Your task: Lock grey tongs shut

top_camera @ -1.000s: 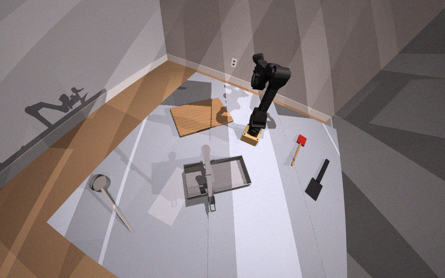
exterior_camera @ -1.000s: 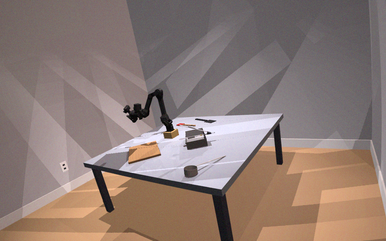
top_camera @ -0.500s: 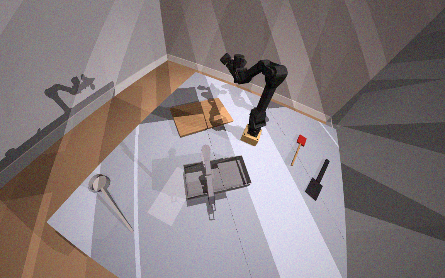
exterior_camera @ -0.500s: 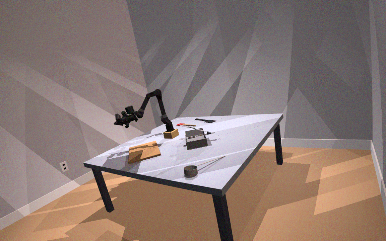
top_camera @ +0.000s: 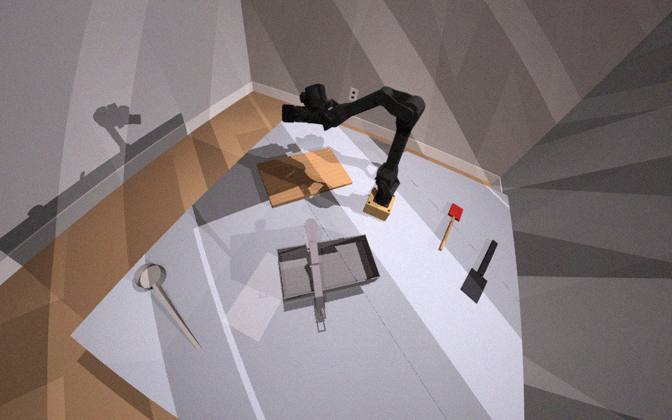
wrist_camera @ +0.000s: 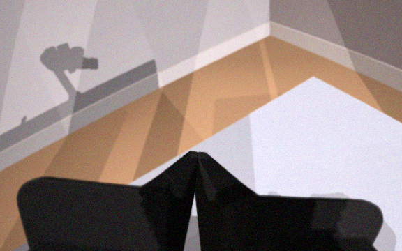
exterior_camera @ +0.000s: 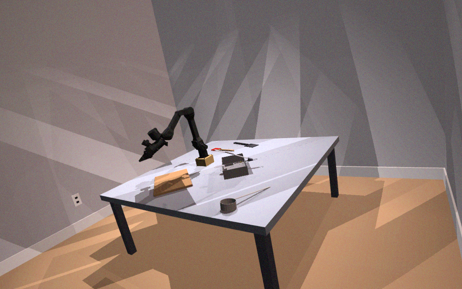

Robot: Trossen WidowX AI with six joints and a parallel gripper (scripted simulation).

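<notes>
My gripper tip is 430 mm short of the roasting tin, 420 mm to the right of it and 160 mm above it. The rest, counted from my gripper tip: yellow piece (500 mm ahead, 410 mm to the left, 130 mm below); then wooden board (190 mm below, 130 mm to the left, 110 mm ahead); then black spatula (960 mm to the left, 190 mm below, 140 mm ahead).
</notes>
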